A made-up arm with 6 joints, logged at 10 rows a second.
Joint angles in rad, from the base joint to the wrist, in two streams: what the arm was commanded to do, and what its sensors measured. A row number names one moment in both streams.
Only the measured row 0 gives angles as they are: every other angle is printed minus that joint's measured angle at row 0.
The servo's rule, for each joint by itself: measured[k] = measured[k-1] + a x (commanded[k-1-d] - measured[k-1]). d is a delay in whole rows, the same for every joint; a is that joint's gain. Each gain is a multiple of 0.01, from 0.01 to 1. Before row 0 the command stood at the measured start. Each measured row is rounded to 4 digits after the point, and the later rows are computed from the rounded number. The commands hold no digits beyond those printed.
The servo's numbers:
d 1
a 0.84 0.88 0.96 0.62 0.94 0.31
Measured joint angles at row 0: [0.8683 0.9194 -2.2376 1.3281 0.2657 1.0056]
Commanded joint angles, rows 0 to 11: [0.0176 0.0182 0.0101 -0.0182 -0.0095 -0.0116]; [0.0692 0.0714 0.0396 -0.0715 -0.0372 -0.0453]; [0.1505 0.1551 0.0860 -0.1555 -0.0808 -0.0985]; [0.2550 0.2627 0.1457 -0.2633 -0.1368 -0.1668]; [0.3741 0.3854 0.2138 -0.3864 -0.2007 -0.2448]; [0.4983 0.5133 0.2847 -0.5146 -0.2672 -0.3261]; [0.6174 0.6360 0.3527 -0.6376 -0.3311 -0.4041]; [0.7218 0.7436 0.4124 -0.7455 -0.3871 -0.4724]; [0.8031 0.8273 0.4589 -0.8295 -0.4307 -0.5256]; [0.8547 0.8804 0.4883 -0.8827 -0.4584 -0.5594]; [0.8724 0.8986 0.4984 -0.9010 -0.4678 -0.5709]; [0.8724 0.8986 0.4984 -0.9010 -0.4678 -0.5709]
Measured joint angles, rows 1 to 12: [0.0000 0.0000 0.0000 0.0000 0.0000 0.0000]; [0.0148 0.0160 0.0097 -0.0113 -0.0089 -0.0036]; [0.0605 0.0648 0.0384 -0.0486 -0.0355 -0.0165]; [0.1361 0.1443 0.0841 -0.1149 -0.0781 -0.0419]; [0.2360 0.2485 0.1432 -0.2069 -0.1333 -0.0806]; [0.3520 0.3690 0.2110 -0.3182 -0.1967 -0.1315]; [0.4749 0.4960 0.2818 -0.4400 -0.2630 -0.1918]; [0.5946 0.6192 0.3499 -0.5625 -0.3270 -0.2576]; [0.7014 0.7287 0.4099 -0.6760 -0.3835 -0.3242]; [0.7868 0.8155 0.4569 -0.7712 -0.4279 -0.3866]; [0.8438 0.8726 0.4870 -0.8403 -0.4566 -0.4402]; [0.8678 0.8955 0.4979 -0.8779 -0.4671 -0.4807]
